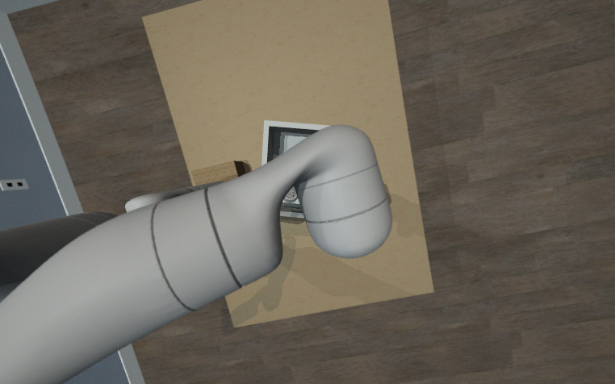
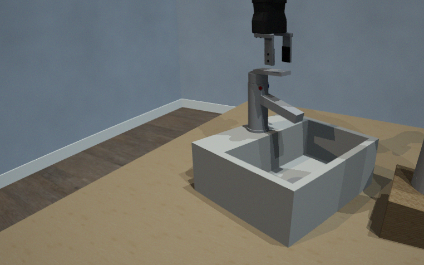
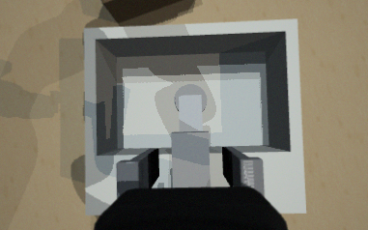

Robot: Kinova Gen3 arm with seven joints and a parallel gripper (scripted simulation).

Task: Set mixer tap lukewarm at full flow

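My gripper is now 4 cm above the flat lever, 2 cm short of it and 1 cm to the left of it. From my hand the other things lie so: grey square sink 27 cm below, 5 cm behind, 2 cm to the left; grey mixer tap 8 cm below, 4 cm ahead, 1 cm to the right.
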